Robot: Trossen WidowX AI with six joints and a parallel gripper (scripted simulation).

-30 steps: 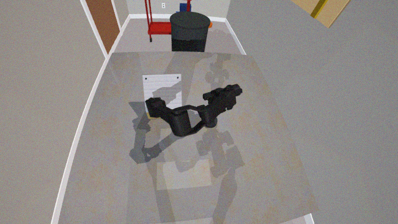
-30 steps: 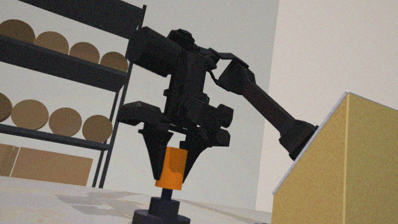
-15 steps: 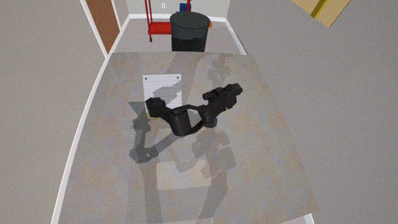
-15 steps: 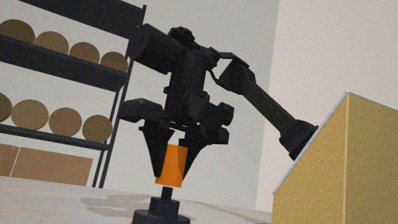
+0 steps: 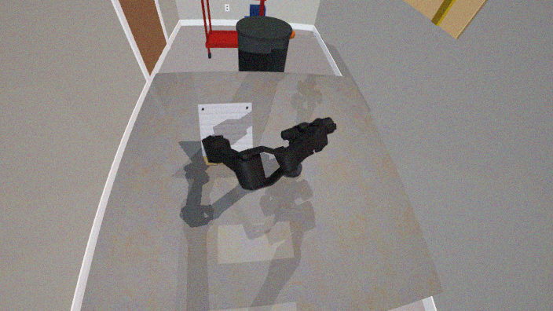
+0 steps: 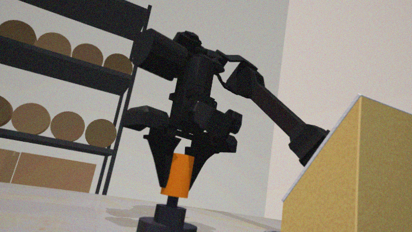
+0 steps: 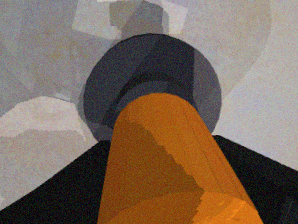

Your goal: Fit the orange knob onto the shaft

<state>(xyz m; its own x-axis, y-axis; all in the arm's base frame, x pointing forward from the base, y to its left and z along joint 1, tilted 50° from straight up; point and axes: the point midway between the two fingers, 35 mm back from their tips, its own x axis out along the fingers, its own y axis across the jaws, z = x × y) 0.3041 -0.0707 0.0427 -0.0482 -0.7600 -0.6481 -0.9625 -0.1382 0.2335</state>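
Now: gripper tip 4 cm above the dark round pedestal. From my gripper tip the other things lie so: orange knob (2 cm above).
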